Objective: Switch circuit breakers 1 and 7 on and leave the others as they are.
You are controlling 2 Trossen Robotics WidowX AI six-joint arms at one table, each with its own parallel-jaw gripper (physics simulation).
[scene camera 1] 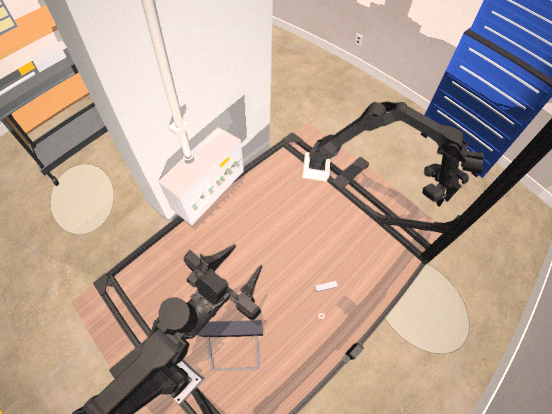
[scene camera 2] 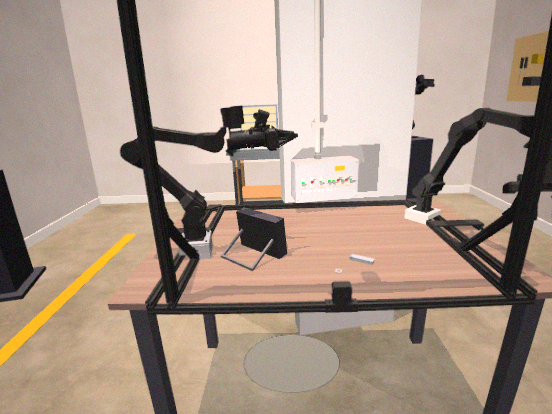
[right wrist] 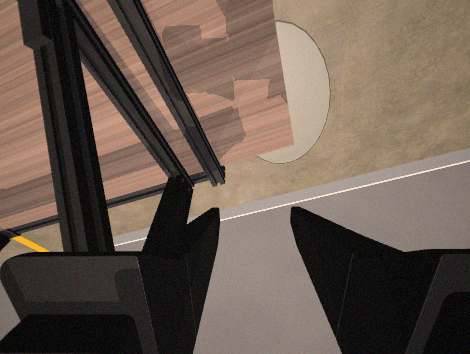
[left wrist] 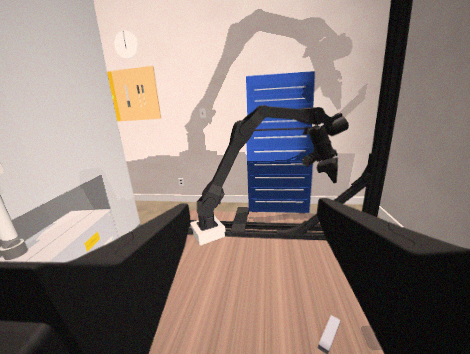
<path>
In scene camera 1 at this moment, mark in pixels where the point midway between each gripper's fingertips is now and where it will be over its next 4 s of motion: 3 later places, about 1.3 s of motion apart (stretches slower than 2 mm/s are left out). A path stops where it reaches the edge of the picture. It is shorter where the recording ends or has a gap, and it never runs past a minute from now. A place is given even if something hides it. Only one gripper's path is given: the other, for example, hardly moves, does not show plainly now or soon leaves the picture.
My left gripper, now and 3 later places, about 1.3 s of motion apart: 248, 255; 242, 255; 242, 232; 243, 207
</path>
